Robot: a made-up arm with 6 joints.
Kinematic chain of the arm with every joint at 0, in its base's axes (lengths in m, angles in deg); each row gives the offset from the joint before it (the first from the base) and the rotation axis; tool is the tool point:
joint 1: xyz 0 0 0.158 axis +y
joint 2: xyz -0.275 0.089 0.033 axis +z
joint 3: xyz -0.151 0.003 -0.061 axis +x
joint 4: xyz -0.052 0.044 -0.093 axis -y
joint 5: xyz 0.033 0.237 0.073 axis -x
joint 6: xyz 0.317 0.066 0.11 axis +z
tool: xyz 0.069 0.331 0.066
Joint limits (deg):
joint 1: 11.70..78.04
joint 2: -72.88..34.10
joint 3: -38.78..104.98
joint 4: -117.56..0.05
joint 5: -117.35..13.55
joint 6: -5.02..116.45
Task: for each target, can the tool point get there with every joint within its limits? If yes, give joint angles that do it. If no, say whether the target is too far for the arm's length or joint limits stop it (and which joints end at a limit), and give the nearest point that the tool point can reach.
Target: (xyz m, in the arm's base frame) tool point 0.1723 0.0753 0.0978
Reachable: yes | joints 64.33 -48.76 84.07 -87.55 -77.88 37.88
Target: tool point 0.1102 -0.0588 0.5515
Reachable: yes | joints 71.43 16.82 82.13 -18.62 -42.37 95.60
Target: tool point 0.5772 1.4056 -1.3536
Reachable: no: too far | nearest point 0.0905 0.6532 -0.4721 | short by 1.257 m
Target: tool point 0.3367 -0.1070 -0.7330
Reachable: no: joint limits stop it (at a limit: joint 1, joint 2, joint 6) | nearest point 0.1542 0.0259 -0.4897 | short by 0.332 m
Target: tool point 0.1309 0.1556 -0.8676
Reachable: no: joint limits stop it (at a limit: joint 1, joint 2, joint 6) | nearest point 0.0219 0.1956 -0.6228 | short by 0.271 m
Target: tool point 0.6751 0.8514 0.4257
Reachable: no: joint limits stop it (at a limit: joint 1, joint 4, joint 5, joint 6) | nearest point 0.5793 0.7557 0.4251 | short by 0.135 m
